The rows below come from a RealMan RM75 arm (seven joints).
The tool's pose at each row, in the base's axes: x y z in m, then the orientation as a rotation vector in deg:
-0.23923, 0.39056, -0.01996, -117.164, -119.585, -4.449
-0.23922, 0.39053, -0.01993, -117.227, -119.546, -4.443
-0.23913, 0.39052, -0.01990, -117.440, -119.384, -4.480
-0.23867, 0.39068, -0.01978, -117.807, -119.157, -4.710
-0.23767, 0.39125, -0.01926, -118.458, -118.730, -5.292
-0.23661, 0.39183, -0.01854, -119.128, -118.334, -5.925
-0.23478, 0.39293, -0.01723, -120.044, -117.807, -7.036
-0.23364, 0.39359, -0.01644, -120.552, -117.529, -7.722
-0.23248, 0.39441, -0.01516, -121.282, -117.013, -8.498
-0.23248, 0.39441, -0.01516, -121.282, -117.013, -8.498
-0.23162, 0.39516, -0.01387, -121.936, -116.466, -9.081
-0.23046, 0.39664, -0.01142, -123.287, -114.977, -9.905
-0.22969, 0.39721, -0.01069, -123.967, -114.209, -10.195
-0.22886, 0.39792, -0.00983, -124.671, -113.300, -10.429
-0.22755, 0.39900, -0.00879, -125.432, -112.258, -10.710
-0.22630, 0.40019, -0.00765, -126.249, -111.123, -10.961
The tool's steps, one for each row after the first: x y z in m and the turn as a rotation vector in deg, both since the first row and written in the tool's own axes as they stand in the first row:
-0.00002, 0.00001, -0.00004, -0.013, -0.012, 0.049
-0.00003, 0.00009, -0.00008, -0.072, -0.009, 0.225
0.00015, 0.00054, -0.00022, -0.280, 0.042, 0.489
0.00080, 0.00149, -0.00074, -0.729, 0.223, 0.957
0.00149, 0.00248, -0.00145, -1.229, 0.395, 1.413
0.00281, 0.00418, -0.00274, -2.049, 0.726, 2.009
0.00360, 0.00524, -0.00352, -2.549, 0.927, 2.327
0.00464, 0.00628, -0.00475, -3.113, 1.182, 2.855
0.00464, 0.00628, -0.00475, -3.113, 1.182, 2.855
0.00561, 0.00701, -0.00597, -3.529, 1.402, 3.378
0.00752, 0.00792, -0.00821, -4.056, 1.870, 4.666
0.00822, 0.00862, -0.00891, -4.255, 2.055, 5.332
0.00907, 0.00937, -0.00971, -4.386, 2.274, 6.085
0.01032, 0.01059, -0.01067, -4.524, 2.548, 6.928
0.01169, 0.01174, -0.01171, -4.647, 2.821, 7.845

